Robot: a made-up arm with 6 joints.
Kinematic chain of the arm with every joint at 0, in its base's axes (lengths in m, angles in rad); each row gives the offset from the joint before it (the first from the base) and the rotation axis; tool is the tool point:
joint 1: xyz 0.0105 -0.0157 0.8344 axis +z
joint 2: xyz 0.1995 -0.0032 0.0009 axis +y
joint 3: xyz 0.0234 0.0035 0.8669 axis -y
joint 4: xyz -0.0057 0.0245 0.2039 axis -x
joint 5: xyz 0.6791 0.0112 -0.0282 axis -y
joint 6: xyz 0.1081 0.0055 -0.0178 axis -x
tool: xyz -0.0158 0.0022 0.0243
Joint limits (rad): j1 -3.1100..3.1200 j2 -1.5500..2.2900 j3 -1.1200..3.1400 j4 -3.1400..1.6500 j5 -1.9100..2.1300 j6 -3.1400..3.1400
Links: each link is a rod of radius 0.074 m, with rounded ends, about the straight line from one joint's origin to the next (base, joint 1, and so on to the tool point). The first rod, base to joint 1, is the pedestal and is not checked.
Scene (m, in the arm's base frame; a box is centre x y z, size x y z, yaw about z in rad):
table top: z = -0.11
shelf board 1: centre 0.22 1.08 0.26 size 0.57 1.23 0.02 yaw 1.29
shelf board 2: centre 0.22 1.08 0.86 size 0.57 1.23 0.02 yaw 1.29
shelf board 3: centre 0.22 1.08 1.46 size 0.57 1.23 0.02 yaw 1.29
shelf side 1: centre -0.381 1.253 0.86 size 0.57 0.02 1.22 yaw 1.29
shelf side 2: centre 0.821 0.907 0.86 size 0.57 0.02 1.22 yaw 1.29
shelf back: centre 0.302 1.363 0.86 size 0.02 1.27 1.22 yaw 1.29
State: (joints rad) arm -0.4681 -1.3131 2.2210 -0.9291 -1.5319 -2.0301
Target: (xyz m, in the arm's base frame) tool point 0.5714 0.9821 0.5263
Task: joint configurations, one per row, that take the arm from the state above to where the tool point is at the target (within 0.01 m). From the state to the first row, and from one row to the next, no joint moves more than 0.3 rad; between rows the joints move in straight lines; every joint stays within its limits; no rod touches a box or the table.
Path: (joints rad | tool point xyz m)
1: -0.3755 -1.3723 2.3310 -1.0215 -1.4319 -1.8027 | -1.0018 0.5182 0.5619
2: -0.2830 -1.4316 2.4409 -1.1139 -1.3318 -1.5753 | -0.9769 0.4074 0.4180
3: -0.1904 -1.4908 2.5509 -1.2063 -1.2318 -1.3479 | -0.9192 0.2993 0.2873
4: -0.0978 -1.5500 2.6608 -1.2987 -1.1317 -1.1204 | -0.8311 0.2010 0.1747
5: -0.3792 -1.4998 2.7293 -1.3453 -1.2429 -1.2783 | -0.7133 0.4222 0.2251
6: -0.6607 -1.4495 2.7977 -1.3920 -1.3541 -1.4361 | -0.5392 0.5921 0.2759
7: -0.9421 -1.3993 2.8662 -1.4387 -1.4653 -1.5940 | -0.3293 0.6972 0.3268
8: -1.2235 -1.3490 2.9346 -1.4854 -1.5765 -1.7518 | -0.1070 0.7322 0.3777
9: -1.5049 -1.2988 3.0031 -1.5321 -1.6876 -1.9097 | 0.1051 0.6999 0.4280
10: -1.7864 -1.2485 3.0715 -1.5788 -1.7988 -2.0675 | 0.2876 0.6102 0.4777
11: -2.0678 -1.1983 3.1400 -1.6255 -1.9100 -2.2254 | 0.4260 0.4781 0.5263
12: -2.0360 -1.2734 2.8509 -1.4260 -1.7760 -2.1630 | 0.4982 0.6540 0.4896
13: -2.0043 -1.3486 2.5618 -1.2266 -1.6420 -2.1006 | 0.5480 0.8259 0.4908
14: -1.9725 -1.4238 2.2727 -1.0271 -1.5081 -2.0381 | 0.5714 0.9821 0.5264

